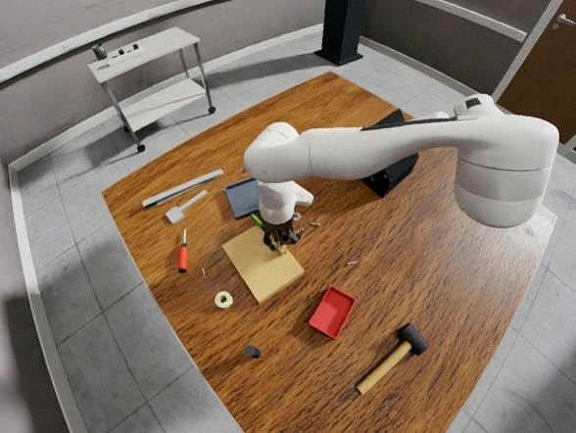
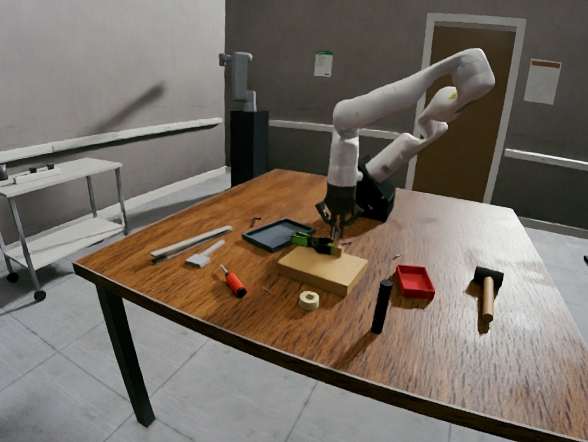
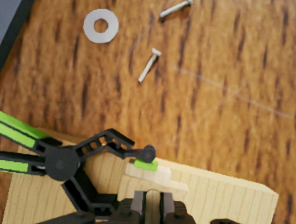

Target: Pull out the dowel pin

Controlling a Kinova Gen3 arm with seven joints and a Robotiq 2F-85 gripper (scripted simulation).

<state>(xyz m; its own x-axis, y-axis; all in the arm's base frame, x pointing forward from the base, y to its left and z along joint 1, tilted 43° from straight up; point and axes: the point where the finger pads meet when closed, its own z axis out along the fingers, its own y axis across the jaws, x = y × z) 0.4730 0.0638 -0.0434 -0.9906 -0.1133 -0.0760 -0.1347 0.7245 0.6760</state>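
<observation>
My hand is 20 mm above the pale dowel pin. Round my hand: wooden block (50 mm below); bench board (70 mm below, 50 mm ahead, 10 mm to the right); red bin (230 mm to the left, 90 mm below).
</observation>
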